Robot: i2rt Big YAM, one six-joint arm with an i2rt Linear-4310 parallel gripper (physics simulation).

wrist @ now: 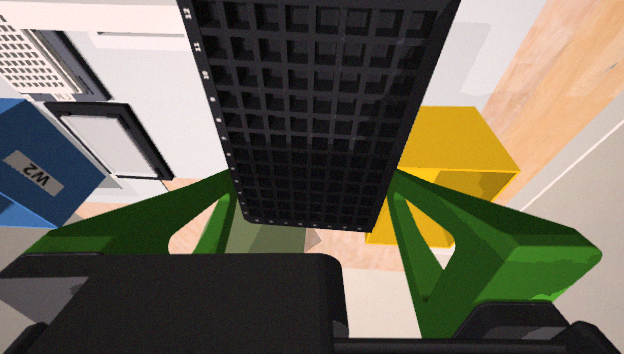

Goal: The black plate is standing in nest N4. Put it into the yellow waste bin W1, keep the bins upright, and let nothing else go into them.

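Places are measured from the arm's base along level axes (x back, y left, z down), in metres.
Where they show: gripper, fingertip midpoint: point(311, 177).
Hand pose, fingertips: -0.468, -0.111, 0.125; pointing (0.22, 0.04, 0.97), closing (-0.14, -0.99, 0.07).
Note:
Each offset is from my fingertips to the centre of the thing, as dx, dy, dz.
The black plate {-0.026, +0.004, -0.002} point(310, 115), a grid of square wells with small white row numbers along its left edge, fills the upper middle of the wrist view. My gripper point(311, 177) is shut on it, one green finger against each long side near its lower end. The plate's top end runs out of view. The yellow bin {+0.146, -0.164, +0.154} point(450, 137) stands behind and to the right of the plate, below it. It looks upright, and its opening partly shows behind the right finger. Its label does not show. Nest N4's label does not show either.
A blue bin {+0.251, +0.477, +0.154} point(50, 145) marked W2 stands at the left. Beside it is a dark-framed nest {+0.221, +0.322, +0.205} point(145, 137) with a pale insert. A white plate {+0.058, +0.366, +0.194} point(35, 65) sits in the nest marked N3 at the upper left. A greenish-grey translucent block point(270, 239) shows below the plate's lower end.

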